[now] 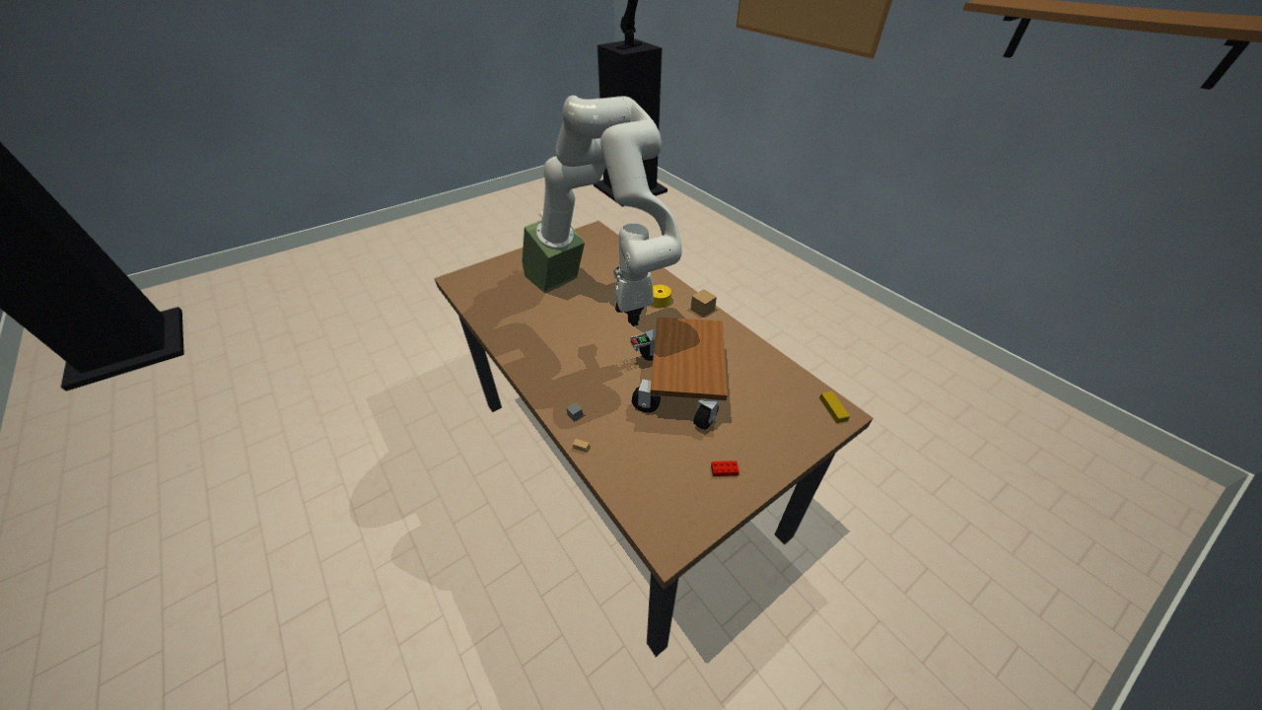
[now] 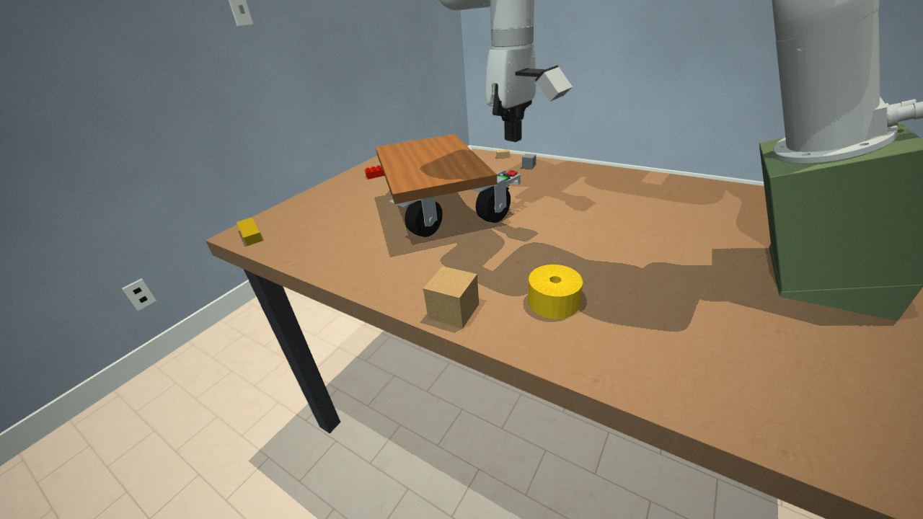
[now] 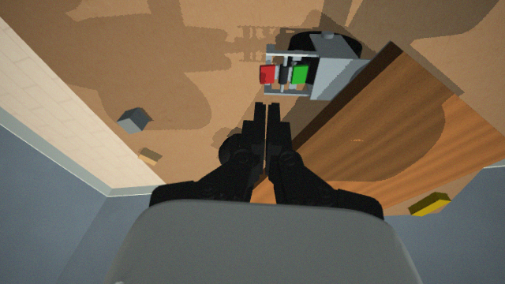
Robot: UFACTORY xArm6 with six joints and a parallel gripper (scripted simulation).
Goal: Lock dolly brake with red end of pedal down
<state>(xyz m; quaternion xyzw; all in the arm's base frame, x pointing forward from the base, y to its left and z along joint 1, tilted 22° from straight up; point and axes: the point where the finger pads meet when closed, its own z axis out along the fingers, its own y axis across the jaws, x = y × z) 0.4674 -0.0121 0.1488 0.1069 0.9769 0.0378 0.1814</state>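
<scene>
The brake pedal is 10 mm ahead of my hand, 10 mm to the left of it and 100 mm below it. Also, from my hand: grey cube (80 mm ahead, 260 mm to the right, 160 mm below); tan cube (80 mm behind, 350 mm to the left, 150 mm below); small tan block (190 mm ahead, 300 mm to the right, 170 mm below).
</scene>
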